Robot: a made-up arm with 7 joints.
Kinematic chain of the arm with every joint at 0, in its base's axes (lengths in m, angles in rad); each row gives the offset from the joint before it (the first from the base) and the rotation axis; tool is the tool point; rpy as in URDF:
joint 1: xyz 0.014 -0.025 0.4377 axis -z
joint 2: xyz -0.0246 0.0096 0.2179 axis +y
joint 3: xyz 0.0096 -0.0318 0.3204 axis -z
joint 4: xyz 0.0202 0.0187 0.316 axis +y
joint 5: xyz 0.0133 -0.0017 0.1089 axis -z
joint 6: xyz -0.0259 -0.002 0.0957 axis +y
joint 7: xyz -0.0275 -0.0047 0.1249 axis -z
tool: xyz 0.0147 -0.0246 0.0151 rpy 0 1.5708 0
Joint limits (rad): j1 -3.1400..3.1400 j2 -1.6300..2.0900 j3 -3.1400..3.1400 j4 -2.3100..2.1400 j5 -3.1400..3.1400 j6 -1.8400..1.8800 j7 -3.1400..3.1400
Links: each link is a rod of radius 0.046 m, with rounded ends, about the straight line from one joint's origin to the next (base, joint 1, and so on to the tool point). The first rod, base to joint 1, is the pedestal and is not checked.
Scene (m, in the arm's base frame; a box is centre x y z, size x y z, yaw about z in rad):
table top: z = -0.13
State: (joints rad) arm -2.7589 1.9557 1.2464 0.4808 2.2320 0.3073 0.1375
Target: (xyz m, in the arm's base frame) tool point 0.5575 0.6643 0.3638
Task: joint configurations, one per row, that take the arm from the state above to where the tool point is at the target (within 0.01 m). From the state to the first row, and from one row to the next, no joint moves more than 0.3 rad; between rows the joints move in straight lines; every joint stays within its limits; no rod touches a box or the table.
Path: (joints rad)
1: -2.4957 1.9299 1.2766 0.5110 2.2330 0.2961 0.1405
2: -2.2325 1.9041 1.3068 0.5413 2.2341 0.2850 0.1435
3: -1.9694 1.8782 1.3370 0.5715 2.2351 0.2738 0.1465
4: -1.7062 1.8524 1.3672 0.6018 2.2362 0.2626 0.1495
5: -1.4430 1.8266 1.3973 0.6320 2.2372 0.2514 0.1525
6: -1.1798 1.8008 1.4275 0.6623 2.2383 0.2403 0.1555

